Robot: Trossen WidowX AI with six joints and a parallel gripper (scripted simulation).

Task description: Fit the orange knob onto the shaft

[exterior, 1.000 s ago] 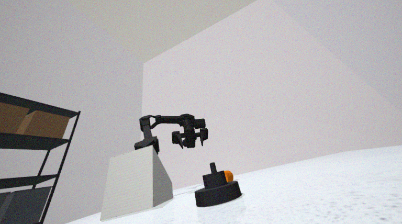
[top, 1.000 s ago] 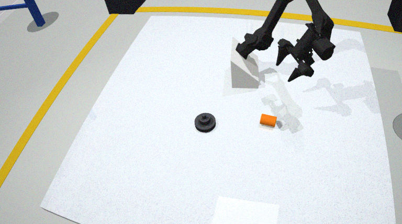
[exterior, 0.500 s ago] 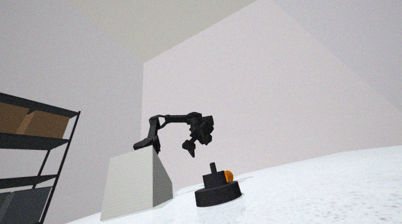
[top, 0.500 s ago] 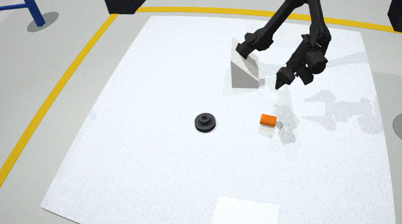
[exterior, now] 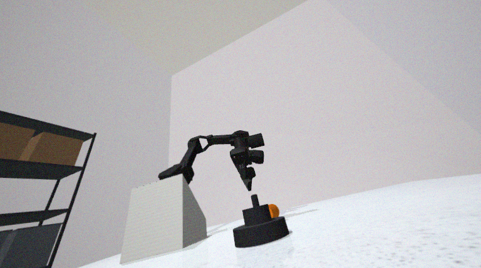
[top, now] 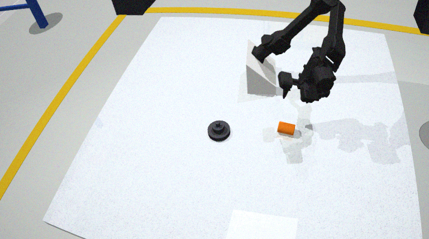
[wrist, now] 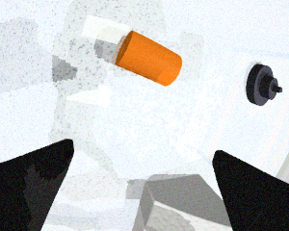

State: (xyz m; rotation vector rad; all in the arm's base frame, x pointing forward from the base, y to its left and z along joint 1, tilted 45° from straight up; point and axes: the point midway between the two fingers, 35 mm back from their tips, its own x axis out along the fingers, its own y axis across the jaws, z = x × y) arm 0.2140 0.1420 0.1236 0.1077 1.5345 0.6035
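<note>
Now: gripper tip 60 mm short of the orange knob, 20 mm to the left of it and 90 mm above it. Also, from my gripper tip: round pedestal 110 mm ahead, 260 mm to the right, 80 mm below.
</note>
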